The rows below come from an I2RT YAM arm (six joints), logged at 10 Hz.
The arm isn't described. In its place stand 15 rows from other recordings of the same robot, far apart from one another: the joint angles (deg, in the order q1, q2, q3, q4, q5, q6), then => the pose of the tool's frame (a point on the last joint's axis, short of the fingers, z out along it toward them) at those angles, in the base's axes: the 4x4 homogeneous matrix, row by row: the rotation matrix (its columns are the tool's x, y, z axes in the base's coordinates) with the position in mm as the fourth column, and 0 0 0 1 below.
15.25 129.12 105.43 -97.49 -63.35 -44.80 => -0.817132, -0.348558, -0.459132, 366.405; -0.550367, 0.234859, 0.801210, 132.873; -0.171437, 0.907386, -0.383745, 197.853; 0, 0, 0, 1
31.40 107.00 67.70 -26.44 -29.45 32.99 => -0.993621, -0.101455, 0.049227, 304.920; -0.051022, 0.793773, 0.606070, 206.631; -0.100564, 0.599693, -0.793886, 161.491; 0, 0, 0, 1
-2.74 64.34 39.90 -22.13 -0.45 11.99 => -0.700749, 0.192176, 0.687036, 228.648; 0.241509, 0.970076, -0.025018, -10.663; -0.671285, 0.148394, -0.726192, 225.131; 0, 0, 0, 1
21.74 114.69 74.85 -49.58 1.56 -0.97 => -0.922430, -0.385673, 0.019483, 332.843; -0.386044, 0.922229, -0.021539, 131.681; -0.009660, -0.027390, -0.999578, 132.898; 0, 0, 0, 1
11.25 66.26 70.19 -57.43 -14.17 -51.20 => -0.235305, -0.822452, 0.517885, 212.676; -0.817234, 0.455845, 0.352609, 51.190; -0.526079, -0.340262, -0.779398, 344.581; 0, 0, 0, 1
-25.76 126.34 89.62 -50.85 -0.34 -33.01 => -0.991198, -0.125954, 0.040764, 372.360; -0.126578, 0.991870, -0.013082, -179.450; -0.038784, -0.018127, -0.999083, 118.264; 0, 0, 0, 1
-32.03 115.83 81.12 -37.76 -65.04 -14.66 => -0.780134, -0.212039, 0.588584, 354.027; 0.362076, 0.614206, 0.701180, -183.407; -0.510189, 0.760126, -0.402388, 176.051; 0, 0, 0, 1
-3.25 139.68 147.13 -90.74 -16.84 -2.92 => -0.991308, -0.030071, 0.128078, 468.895; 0.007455, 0.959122, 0.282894, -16.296; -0.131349, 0.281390, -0.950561, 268.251; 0, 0, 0, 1
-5.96 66.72 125.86 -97.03 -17.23 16.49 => -0.623549, 0.045539, 0.780457, 75.749; 0.337681, 0.916062, 0.216339, 2.695; -0.705095, 0.398444, -0.586587, 530.768; 0, 0, 0, 1
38.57 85.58 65.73 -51.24 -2.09 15.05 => -0.878463, -0.418549, 0.230477, 222.785; -0.368622, 0.900565, 0.230435, 179.317; -0.304008, 0.117469, -0.945399, 246.298; 0, 0, 0, 1
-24.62 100.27 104.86 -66.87 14.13 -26.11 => -0.945858, 0.101293, 0.308369, 320.888; -0.036011, 0.911443, -0.409848, -156.609; -0.322576, -0.398763, -0.858448, 356.618; 0, 0, 0, 1
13.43 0.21 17.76 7.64 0.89 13.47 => 0.351685, -0.308977, 0.883658, 68.872; 0.323434, 0.925933, 0.195036, 15.878; -0.878469, 0.217214, 0.425570, 292.198; 0, 0, 0, 1
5.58 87.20 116.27 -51.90 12.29 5.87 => -0.373882, 0.139215, 0.916968, 291.699; 0.063876, 0.990188, -0.124287, 20.885; -0.925274, 0.012104, -0.379106, 506.459; 0, 0, 0, 1
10.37 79.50 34.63 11.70 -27.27 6.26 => -0.593562, -0.475369, 0.649391, 268.833; -0.010087, 0.811240, 0.584627, 65.777; -0.804725, 0.340462, -0.486316, 184.956; 0, 0, 0, 1
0.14 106.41 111.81 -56.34 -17.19 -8.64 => -0.739345, -0.303072, 0.601262, 400.881; -0.145322, 0.943751, 0.297011, 11.501; -0.657457, 0.132217, -0.741801, 365.669; 0, 0, 0, 1
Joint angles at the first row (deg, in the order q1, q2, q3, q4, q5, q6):
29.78 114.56 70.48 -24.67 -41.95 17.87
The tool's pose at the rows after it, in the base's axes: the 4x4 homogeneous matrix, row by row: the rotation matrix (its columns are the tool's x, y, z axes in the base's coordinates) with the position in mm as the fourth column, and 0 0 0 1 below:
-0.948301, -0.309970, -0.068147, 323.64; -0.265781, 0.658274, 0.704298, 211.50; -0.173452, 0.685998, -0.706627, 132.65; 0, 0, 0, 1
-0.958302, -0.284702, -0.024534, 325.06; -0.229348, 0.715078, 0.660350, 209.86; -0.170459, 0.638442, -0.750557, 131.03; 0, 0, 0, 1
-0.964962, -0.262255, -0.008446, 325.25; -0.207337, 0.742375, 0.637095, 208.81; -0.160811, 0.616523, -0.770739, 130.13; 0, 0, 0, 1
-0.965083, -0.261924, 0.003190, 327.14; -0.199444, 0.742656, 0.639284, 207.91; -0.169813, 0.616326, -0.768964, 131.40; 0, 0, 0, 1
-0.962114, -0.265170, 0.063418, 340.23; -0.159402, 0.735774, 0.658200, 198.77; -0.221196, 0.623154, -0.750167, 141.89; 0, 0, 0, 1
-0.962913, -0.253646, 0.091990, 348.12; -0.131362, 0.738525, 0.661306, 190.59; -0.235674, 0.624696, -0.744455, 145.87; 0, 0, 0, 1
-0.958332, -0.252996, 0.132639, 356.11; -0.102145, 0.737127, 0.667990, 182.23; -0.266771, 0.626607, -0.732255, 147.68; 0, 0, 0, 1
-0.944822, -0.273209, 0.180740, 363.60; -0.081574, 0.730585, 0.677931, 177.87; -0.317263, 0.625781, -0.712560, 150.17; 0, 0, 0, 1
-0.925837, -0.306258, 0.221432, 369.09; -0.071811, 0.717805, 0.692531, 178.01; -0.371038, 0.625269, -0.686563, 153.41; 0, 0, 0, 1
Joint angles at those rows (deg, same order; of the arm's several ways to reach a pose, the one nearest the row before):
29.76 114.56 70.48 -23.57 -40.18 18.31
29.76 114.56 70.48 -23.70 -35.83 19.94
29.76 114.56 70.48 -24.08 -33.87 21.10
29.52 114.48 70.59 -23.66 -33.69 21.28
27.42 113.84 71.77 -22.33 -33.71 21.26
25.85 113.78 72.51 -22.24 -33.71 21.26
24.27 113.78 72.57 -20.42 -33.67 21.19
23.29 113.80 72.58 -17.43 -33.45 20.97
23.00 113.80 72.57 -14.13 -33.43 20.75

